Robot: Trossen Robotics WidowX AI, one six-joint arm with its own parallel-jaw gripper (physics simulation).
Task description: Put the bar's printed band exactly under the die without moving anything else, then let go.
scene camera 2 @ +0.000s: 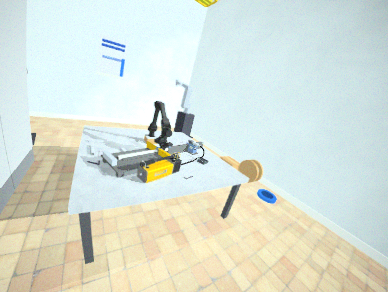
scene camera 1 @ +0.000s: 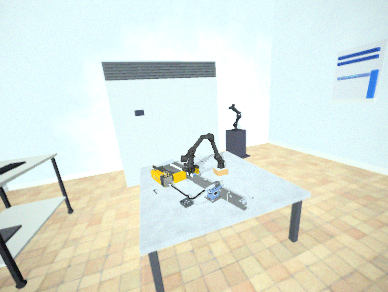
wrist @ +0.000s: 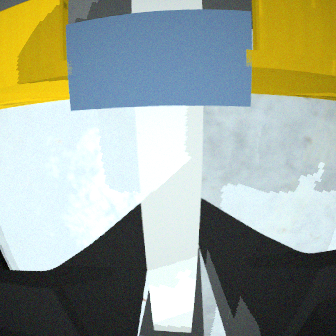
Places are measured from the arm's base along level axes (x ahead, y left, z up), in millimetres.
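Pixels of known places: gripper, between the fingertips: point(scene camera 1: 190, 176) point(wrist: 171, 207); arm's base, origin of its link: point(scene camera 2: 151, 135) point(scene camera 1: 221, 167).
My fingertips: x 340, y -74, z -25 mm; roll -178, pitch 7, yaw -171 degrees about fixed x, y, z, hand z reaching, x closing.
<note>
Ahead of a thing's pixels: the offset from my fingertips to its middle. "*": to the spot under its first point.
A long white bar point(wrist: 170, 140) point(scene camera 2: 135, 154) lies along the grey machine bed point(scene camera 1: 201, 181). In the wrist view it runs straight away from me and passes under a blue block @(* 57 mm right, 5 mm ahead, 50 mm up) point(wrist: 160, 60), the die, which sits between two yellow guard pieces point(wrist: 33, 50) point(wrist: 293, 47). My gripper point(wrist: 171, 207) point(scene camera 1: 190, 170) point(scene camera 2: 163, 146) is shut on the bar, with one black finger on each side of it, a short way before the blue block. The bar's printed band does not show in the wrist view. The scene views are too small to show it.
A yellow and grey machine housing point(scene camera 1: 176, 176) point(scene camera 2: 159, 171) stands beside the bed. A blue device @(* 421 mm left, 21 mm ahead, 28 mm up) point(scene camera 1: 213, 192) point(scene camera 2: 191, 146) sits further along the rail, cabled to a small dark box @(* 317 mm left, 213 mm ahead, 41 mm down) point(scene camera 1: 186, 202). A tan block point(scene camera 1: 220, 171) lies at the arm's base. A wooden disc point(scene camera 2: 251, 170) sits at the table edge.
</note>
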